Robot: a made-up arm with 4 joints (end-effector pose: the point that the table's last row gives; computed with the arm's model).
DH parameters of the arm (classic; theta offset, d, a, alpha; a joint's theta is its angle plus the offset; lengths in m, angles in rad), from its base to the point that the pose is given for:
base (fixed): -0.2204 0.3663 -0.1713 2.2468
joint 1: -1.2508 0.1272 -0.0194 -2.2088
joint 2: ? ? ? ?
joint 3: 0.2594 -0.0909 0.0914 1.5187
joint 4: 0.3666 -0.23 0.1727 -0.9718
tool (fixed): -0.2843 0.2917 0 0
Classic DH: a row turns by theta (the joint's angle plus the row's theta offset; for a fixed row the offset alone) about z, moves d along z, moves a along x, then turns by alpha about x.
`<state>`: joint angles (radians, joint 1 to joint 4).
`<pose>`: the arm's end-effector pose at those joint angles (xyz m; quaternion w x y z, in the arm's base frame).
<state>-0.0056 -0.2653 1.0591 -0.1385</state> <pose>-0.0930 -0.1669 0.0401 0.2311 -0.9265 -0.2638 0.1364</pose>
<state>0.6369 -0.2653 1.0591 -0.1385</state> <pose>-0.0474 -0.2400 0.1165 0.1329 -0.9764 -0.1154 -0.1248</pose>
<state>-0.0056 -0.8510 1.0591 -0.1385</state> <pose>-0.1318 -0.3023 0.1280 0.0158 -0.9897 -0.0780 0.1186</pose>
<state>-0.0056 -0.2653 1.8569 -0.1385</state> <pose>-0.1601 -0.3236 0.0531 0.2520 -0.9614 0.1098 0.0107</pose>
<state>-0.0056 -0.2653 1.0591 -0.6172</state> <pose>0.0126 -0.1163 0.1178 0.2414 -0.9032 -0.3442 -0.0870</pose>
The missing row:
joint 2: 1.2965 -0.1476 -0.0634 2.1999
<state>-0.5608 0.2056 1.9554 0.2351</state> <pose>-0.3305 -0.1903 -0.0011 0.4124 -0.7553 0.0027 0.5095</pose>
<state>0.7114 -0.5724 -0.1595 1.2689</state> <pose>-0.3492 -0.2819 0.1933 0.2182 0.7567 -0.0400 -0.6149</pose>
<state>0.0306 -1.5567 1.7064 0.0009</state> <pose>-0.3807 -0.3588 0.3337 0.2150 0.8739 -0.4154 0.1324</pose>
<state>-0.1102 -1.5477 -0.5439 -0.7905</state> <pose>-0.2320 -0.0352 -0.0500 0.0626 -0.7095 -0.5810 0.3939</pose>
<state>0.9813 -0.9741 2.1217 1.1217</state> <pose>-0.2930 -0.0342 -0.0216 0.5232 -0.5391 0.6234 -0.2170</pose>
